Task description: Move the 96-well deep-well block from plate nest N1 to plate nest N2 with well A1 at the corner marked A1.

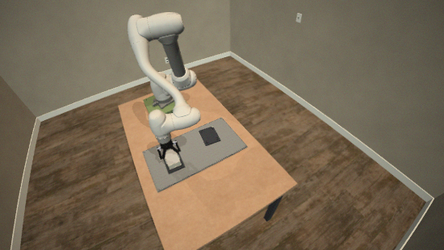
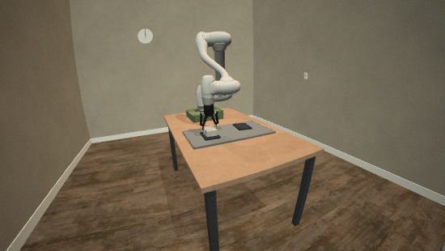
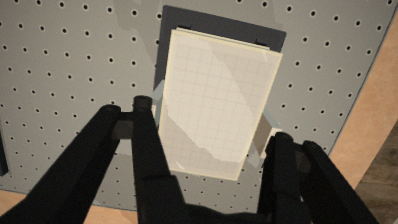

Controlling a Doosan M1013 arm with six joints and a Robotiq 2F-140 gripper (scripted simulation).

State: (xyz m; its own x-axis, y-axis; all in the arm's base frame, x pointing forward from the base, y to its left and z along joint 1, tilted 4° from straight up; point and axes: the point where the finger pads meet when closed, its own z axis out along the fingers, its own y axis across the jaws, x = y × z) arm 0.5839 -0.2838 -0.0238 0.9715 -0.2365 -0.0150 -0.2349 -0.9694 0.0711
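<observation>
Right now the white 96-well deep-well block is 1 cm below my hand. The rest, counted from my hand: white corner label: 7 cm behind, 42 cm to the left, 4 cm below.
</observation>
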